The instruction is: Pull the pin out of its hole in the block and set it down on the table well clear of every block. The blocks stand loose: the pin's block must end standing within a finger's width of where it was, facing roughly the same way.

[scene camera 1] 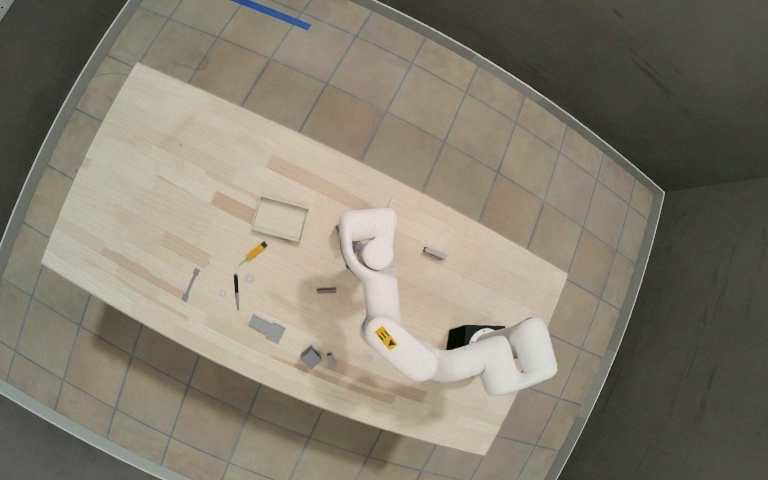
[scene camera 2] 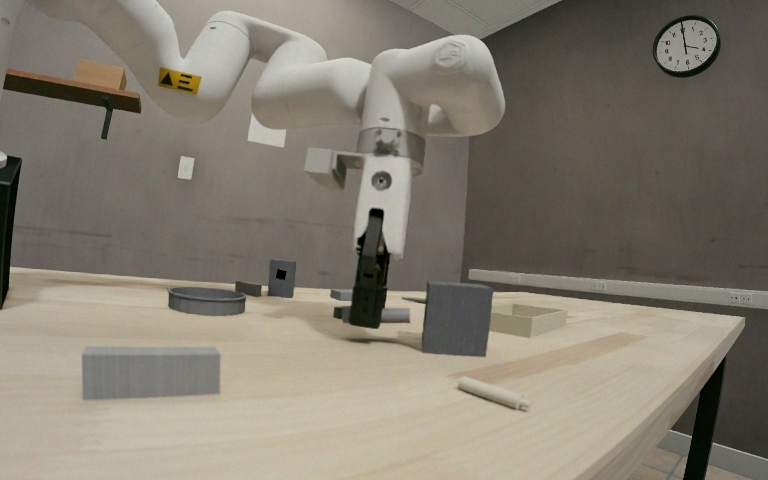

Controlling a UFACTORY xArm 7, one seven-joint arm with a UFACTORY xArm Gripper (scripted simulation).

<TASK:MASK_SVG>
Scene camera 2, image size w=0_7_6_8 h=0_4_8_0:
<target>round grey dish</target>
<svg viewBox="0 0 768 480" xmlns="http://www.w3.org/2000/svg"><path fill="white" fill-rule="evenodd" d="M168 289L168 307L174 311L203 316L233 316L245 312L247 295L244 293L205 287L174 287Z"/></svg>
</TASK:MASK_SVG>
